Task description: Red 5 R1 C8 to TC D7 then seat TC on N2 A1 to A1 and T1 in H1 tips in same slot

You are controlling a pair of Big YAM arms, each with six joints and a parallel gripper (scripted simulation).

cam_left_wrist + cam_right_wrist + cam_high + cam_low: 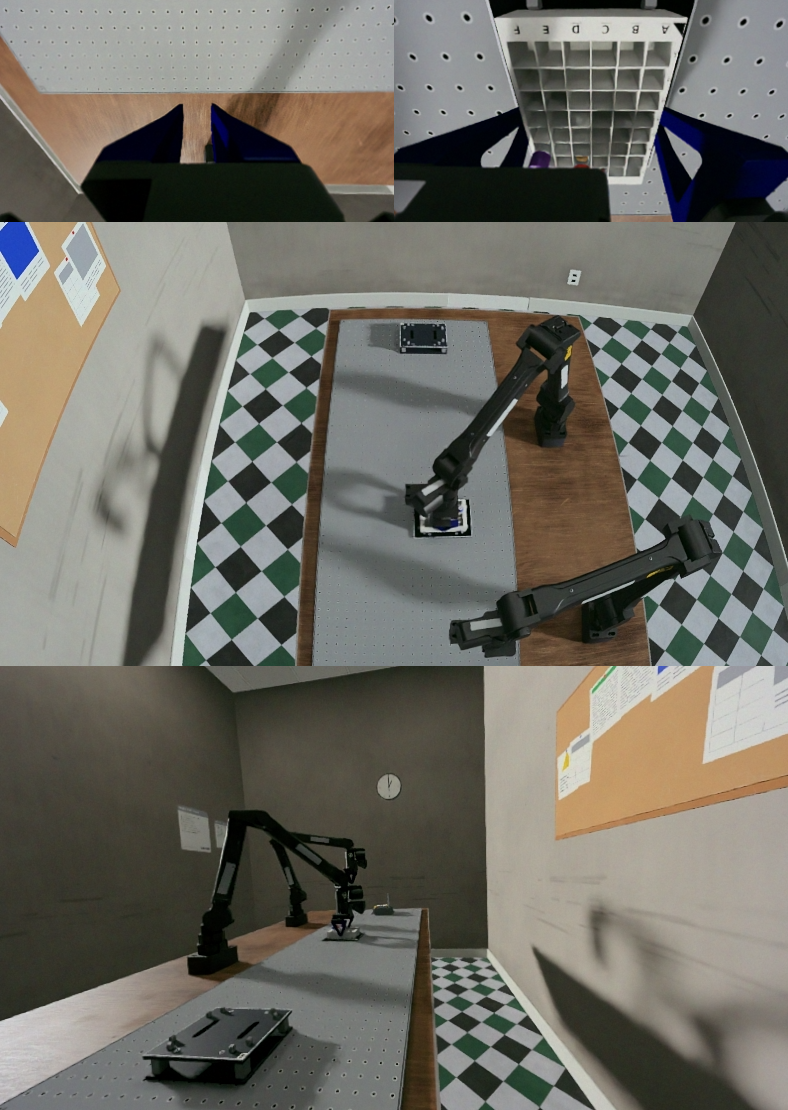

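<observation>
Now: the white well rack right at my right hand. Also, from my right hand: black raised nest: 40 mm behind, 690 mm to the right, 10 mm above.
</observation>
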